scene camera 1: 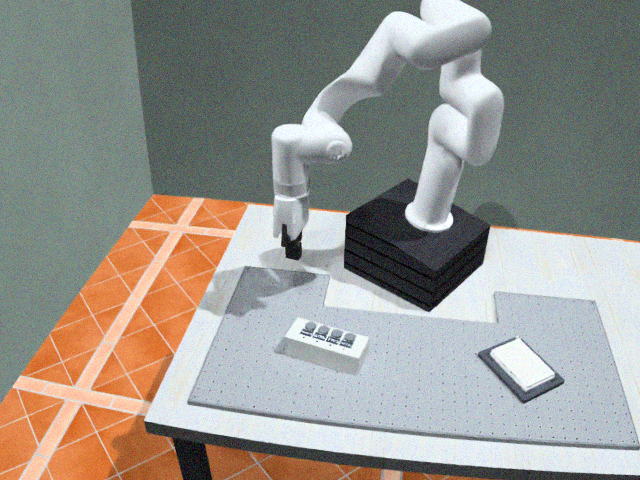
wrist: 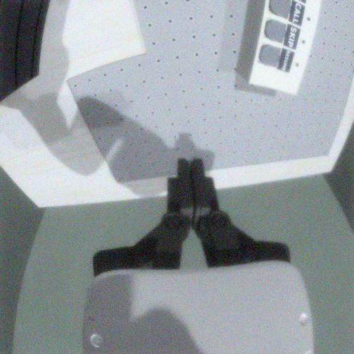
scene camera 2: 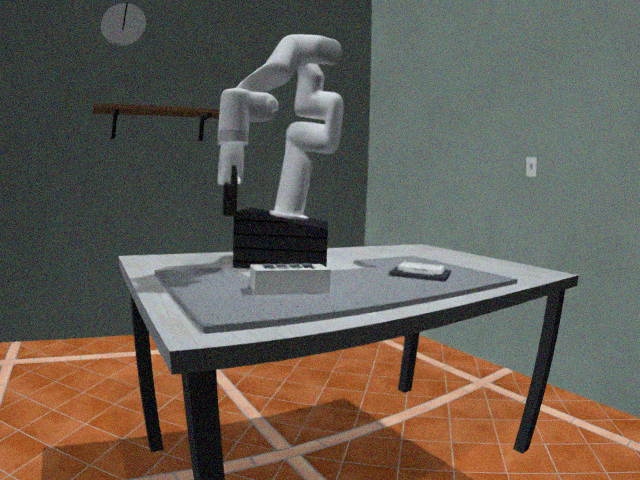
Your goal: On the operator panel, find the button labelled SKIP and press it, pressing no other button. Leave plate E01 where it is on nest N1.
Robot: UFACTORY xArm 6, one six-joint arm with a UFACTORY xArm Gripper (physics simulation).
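Where they show: gripper, fingertip midpoint: (scene camera 1: 293,257) (scene camera 2: 229,215); arm's base, link origin: (scene camera 1: 428,217) (scene camera 2: 288,216).
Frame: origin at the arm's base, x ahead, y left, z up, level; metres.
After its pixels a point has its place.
The operator panel (scene camera 1: 320,355) @(x 0.467, y -0.123, z -0.102 m) (scene camera 2: 290,281) @(x 0.467, y -0.128, z -0.103 m) (wrist: 260,82) is a white box with several round grey buttons in a row. The SKIP button (scene camera 1: 323,329) @(x 0.416, y -0.135, z -0.075 m) (wrist: 275,31) is second from the panel's left end in scene camera 1. In the wrist view it sits between the RESUME button (wrist: 270,55) and the CALL button (wrist: 281,7). My gripper (scene camera 1: 293,256) @(x 0.322, y -0.241, z 0.025 m) (scene camera 2: 229,213) @(x 0.322, y -0.241, z 0.025 m) (wrist: 187,172) is shut and empty, pointing down, high above the table and behind and left of the panel. The white plate E01 (scene camera 1: 523,363) @(x 0.339, y 0.299, z -0.107 m) (scene camera 2: 421,267) @(x 0.352, y 0.285, z -0.106 m) lies on dark nest N1 (scene camera 1: 545,387) @(x 0.384, y 0.355, z -0.119 m) (scene camera 2: 423,276) @(x 0.391, y 0.268, z -0.123 m).
The grey perforated board (scene camera 1: 413,382) @(x 0.448, y 0.078, z -0.131 m) (scene camera 2: 227,307) @(x 0.555, y -0.279, z -0.131 m) (wrist: 200,95) lies on the pale table (scene camera 1: 289,415) @(x 0.621, y -0.130, z -0.131 m) (scene camera 2: 170,330) @(x 0.646, y -0.394, z -0.144 m) (wrist: 55,185). The robot's black base block (scene camera 1: 392,263) @(x 0.153, y -0.053, z -0.055 m) (scene camera 2: 279,240) @(x 0.148, y -0.067, z -0.057 m) (wrist: 17,45) stands at the back, right of my gripper in scene camera 1.
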